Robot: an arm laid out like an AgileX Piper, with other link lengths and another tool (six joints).
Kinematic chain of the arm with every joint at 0, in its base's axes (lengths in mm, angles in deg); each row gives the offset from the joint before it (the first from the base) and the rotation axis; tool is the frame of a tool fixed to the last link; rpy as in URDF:
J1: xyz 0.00 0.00 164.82 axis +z
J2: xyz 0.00 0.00 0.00 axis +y
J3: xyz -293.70 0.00 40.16 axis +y
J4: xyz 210.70 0.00 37.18 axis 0.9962 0 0.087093
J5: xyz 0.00 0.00 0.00 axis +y
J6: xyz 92.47 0.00 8.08 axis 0.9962 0 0.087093
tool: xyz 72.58 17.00 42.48 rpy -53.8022 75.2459 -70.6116
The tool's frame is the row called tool.
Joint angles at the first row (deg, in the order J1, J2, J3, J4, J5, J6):
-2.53 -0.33 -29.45 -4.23 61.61 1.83
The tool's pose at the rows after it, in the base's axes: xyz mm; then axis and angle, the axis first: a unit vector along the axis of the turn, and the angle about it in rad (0 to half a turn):
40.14 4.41 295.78 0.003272 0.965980 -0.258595 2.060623
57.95 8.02 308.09 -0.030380 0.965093 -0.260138 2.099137
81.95 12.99 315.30 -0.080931 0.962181 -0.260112 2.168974
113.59 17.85 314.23 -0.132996 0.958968 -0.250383 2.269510
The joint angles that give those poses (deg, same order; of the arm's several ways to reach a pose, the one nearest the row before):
-2.53 0.43 -29.45 -4.23 61.47 1.76
-2.53 7.84 -31.23 -3.30 58.40 -1.29
-2.54 17.00 -33.24 -1.97 55.81 -6.15
-2.54 28.09 -35.12 -0.40 53.12 -11.21

